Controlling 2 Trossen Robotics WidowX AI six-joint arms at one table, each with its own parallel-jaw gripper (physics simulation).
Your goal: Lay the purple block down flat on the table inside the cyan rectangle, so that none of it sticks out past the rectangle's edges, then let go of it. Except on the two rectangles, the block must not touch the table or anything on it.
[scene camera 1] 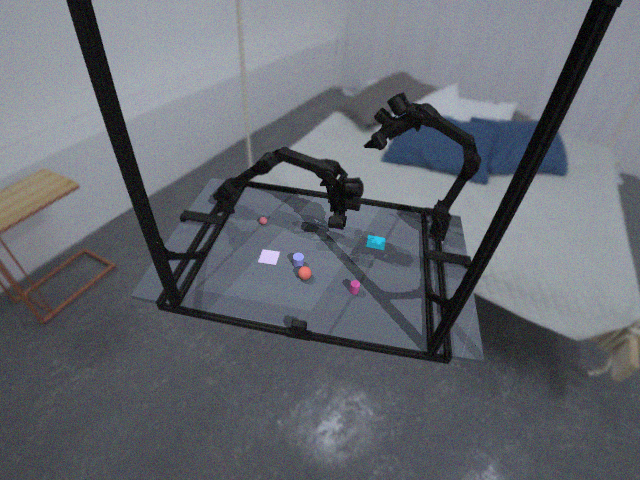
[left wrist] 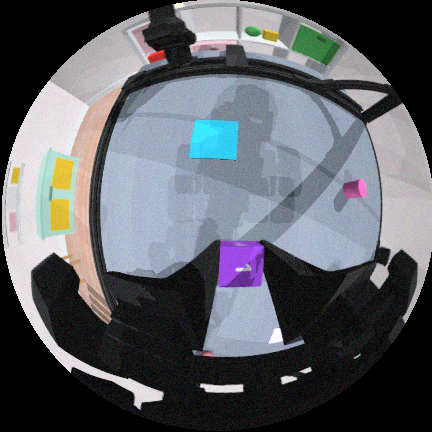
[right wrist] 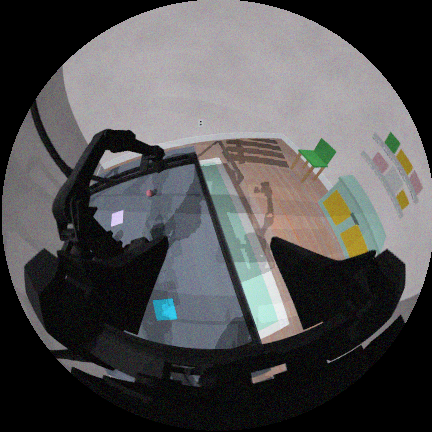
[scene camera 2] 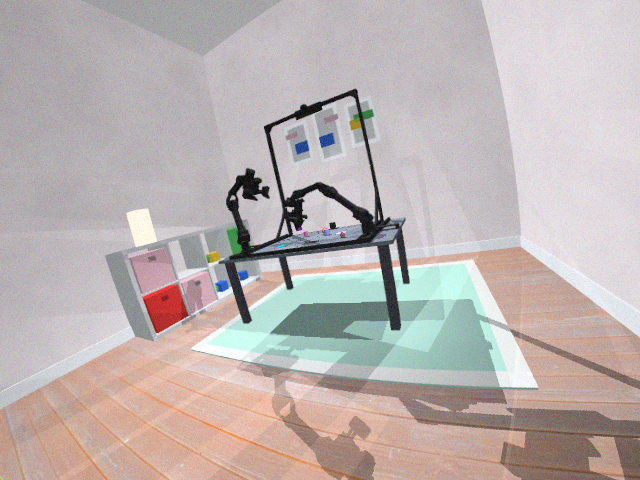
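Where they show: left gripper, between the fingertips: [left wrist: 239, 244] [scene camera 2: 297, 230]; right gripper, between the fingertips: [scene camera 1: 368, 141] [right wrist: 220, 241] [scene camera 2: 263, 199]; left arm's base, origin of its link: [scene camera 1: 225, 206] [right wrist: 158, 164] [scene camera 2: 369, 231]; right arm's base, origin of its link: [scene camera 1: 437, 234] [left wrist: 181, 61] [scene camera 2: 246, 250].
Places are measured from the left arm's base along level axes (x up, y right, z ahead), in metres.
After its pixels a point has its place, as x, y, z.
The cyan rectangle [scene camera 1: 376, 242] {-0.018, 0.391, 0.548} [scene camera 2: 280, 245] {-0.014, 0.388, 0.553} [left wrist: 214, 140] {-0.018, 0.387, 0.540} [right wrist: 165, 309] {-0.018, 0.386, 0.550} lies flat on the table. My left gripper [scene camera 1: 337, 225] {0.069, 0.344, 0.405} [left wrist: 239, 244] {0.069, 0.344, 0.405} is shut on the purple block [left wrist: 241, 267] {0.085, 0.338, 0.393}, which sits between the fingertips with a pale mark on its face. In scene camera 2 a speck of the purple block [scene camera 2: 299, 228] {0.081, 0.322, 0.390} shows under the gripper, above the table. In scene camera 1 the left gripper is to the left of the cyan rectangle, and the block is hidden there. My right gripper [scene camera 1: 370, 145] {0.323, 0.165, 0.566} [scene camera 2: 266, 191] {0.323, 0.165, 0.566} [right wrist: 220, 241] {0.323, 0.165, 0.566} is open and empty, high above the table.
A pale lilac rectangle [scene camera 1: 268, 256] {-0.018, 0.333, 0.103} [right wrist: 117, 218] {-0.018, 0.333, 0.114} lies at the left in scene camera 1. A blue-violet cylinder [scene camera 1: 298, 259] {0.022, 0.418, 0.197} and an orange-red ball [scene camera 1: 304, 272] {0.025, 0.489, 0.195} stand close together. A magenta cylinder [scene camera 1: 355, 287] {0.019, 0.605, 0.344} [left wrist: 355, 188] {0.015, 0.576, 0.356} stands farther right; a small red ball [scene camera 1: 263, 220] {0.009, 0.150, 0.132} [right wrist: 150, 193] {0.003, 0.138, 0.149} lies at the back left.
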